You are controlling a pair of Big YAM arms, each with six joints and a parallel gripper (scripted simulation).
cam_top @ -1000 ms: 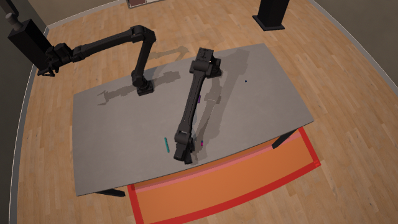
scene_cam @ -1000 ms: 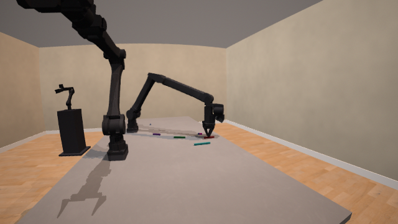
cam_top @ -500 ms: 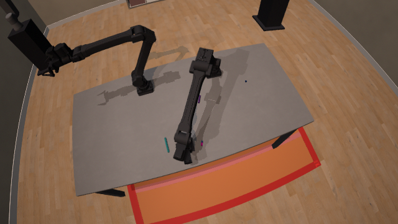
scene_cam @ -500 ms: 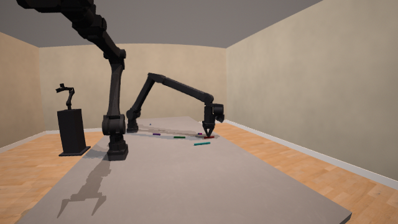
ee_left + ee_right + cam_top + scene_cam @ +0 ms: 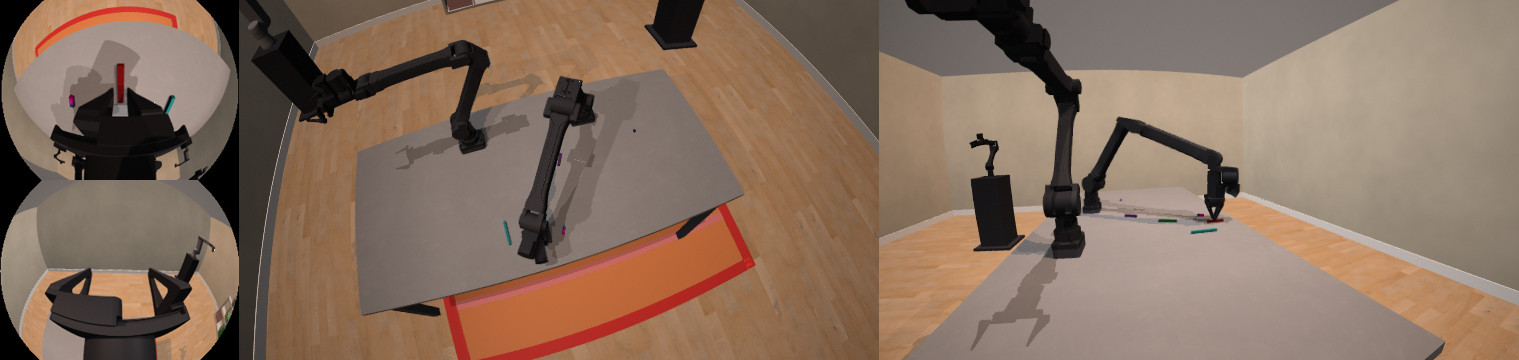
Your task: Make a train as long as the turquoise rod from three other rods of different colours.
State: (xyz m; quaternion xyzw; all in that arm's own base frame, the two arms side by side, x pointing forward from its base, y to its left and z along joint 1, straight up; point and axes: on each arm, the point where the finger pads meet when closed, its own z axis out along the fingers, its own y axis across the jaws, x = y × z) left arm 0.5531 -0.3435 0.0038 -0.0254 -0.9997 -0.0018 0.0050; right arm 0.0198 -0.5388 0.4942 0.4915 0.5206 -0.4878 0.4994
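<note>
Right now the red rod is 10 mm ahead of my left hand and 20 mm below it. The rest, counted from my left hand: turquoise rod 80 mm behind, 110 mm to the right, 20 mm below; then magenta rod 20 mm behind, 110 mm to the left, 20 mm below; then green rod 190 mm behind, 60 mm to the left, 20 mm below.
</note>
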